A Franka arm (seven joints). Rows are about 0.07 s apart.
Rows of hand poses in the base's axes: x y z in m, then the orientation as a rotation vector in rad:
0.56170 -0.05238 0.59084 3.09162 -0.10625 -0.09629
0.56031 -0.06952 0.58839 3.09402 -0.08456 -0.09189
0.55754 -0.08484 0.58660 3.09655 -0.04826 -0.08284
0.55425 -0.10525 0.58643 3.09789 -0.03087 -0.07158
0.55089 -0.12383 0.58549 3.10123 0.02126 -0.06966
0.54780 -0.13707 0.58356 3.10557 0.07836 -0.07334
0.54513 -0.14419 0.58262 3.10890 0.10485 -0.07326
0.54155 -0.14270 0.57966 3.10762 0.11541 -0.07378
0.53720 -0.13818 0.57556 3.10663 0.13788 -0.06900
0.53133 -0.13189 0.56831 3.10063 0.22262 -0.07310
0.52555 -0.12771 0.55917 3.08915 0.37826 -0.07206
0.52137 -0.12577 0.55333 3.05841 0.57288 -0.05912
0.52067 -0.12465 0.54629 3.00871 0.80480 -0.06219
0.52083 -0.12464 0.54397 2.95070 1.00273 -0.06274
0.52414 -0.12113 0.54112 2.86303 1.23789 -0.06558
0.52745 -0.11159 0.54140 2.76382 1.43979 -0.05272
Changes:
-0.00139 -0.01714 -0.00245 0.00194 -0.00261 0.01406
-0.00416 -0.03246 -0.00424 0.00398 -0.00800 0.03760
-0.00745 -0.05287 -0.00441 0.00492 -0.01505 0.04897
-0.01081 -0.07145 -0.00535 0.00914 -0.01566 0.08250
-0.01390 -0.08469 -0.00728 0.01569 -0.01269 0.11898
-0.01657 -0.09181 -0.00822 0.02031 -0.01253 0.13582
-0.02015 -0.09032 -0.01118 0.01963 -0.01199 0.14264
-0.02450 -0.08580 -0.01528 0.01979 -0.01470 0.15717
-0.03037 -0.07951 -0.02253 0.02053 -0.01065 0.21172
-0.03615 -0.07533 -0.03167 0.02704 -0.00888 0.31185
-0.04033 -0.07339 -0.03751 0.02944 -0.01370 0.43863
-0.04103 -0.07227 -0.04455 0.03657 -0.00735 0.59074
-0.04087 -0.07226 -0.04687 0.04195 -0.00290 0.72296
-0.03756 -0.06875 -0.04972 0.04881 0.00429 0.88368
-0.03425 -0.05921 -0.04944 0.04862 0.00107 1.02822

